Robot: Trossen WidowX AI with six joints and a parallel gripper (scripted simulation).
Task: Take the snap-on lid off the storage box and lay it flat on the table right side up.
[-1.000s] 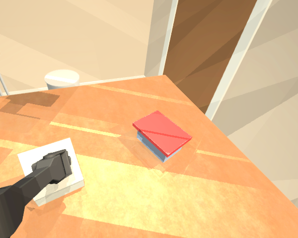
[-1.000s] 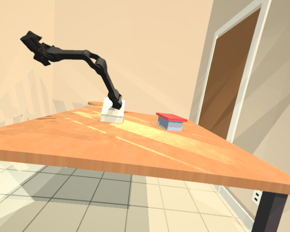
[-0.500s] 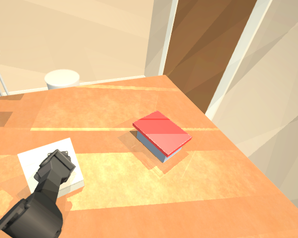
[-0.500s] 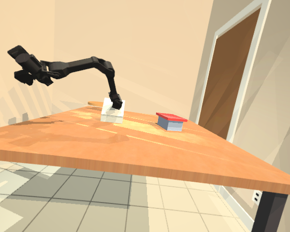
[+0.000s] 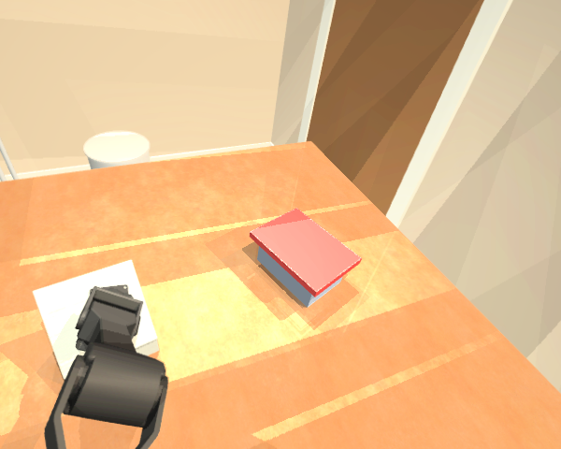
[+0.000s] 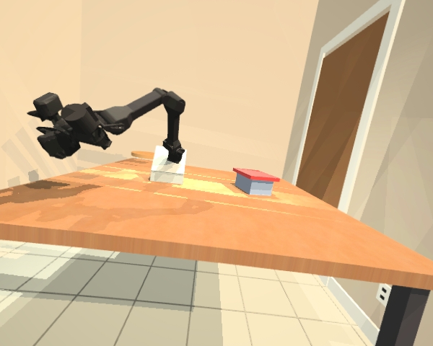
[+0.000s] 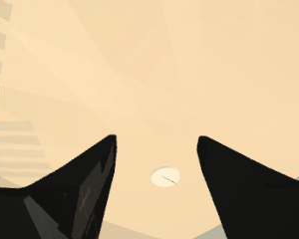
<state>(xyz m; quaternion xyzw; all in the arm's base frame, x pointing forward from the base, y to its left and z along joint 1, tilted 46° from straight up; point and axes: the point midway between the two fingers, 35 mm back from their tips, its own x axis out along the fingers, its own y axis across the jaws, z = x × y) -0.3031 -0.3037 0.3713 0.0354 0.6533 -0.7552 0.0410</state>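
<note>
Now: the lid 77 cm ahead of my gripper tip, 53 cm to the left of it and 13 cm below it. From my gripper tip the other things lie so: storage box: 77 cm ahead, 53 cm to the left, 18 cm below.
</note>
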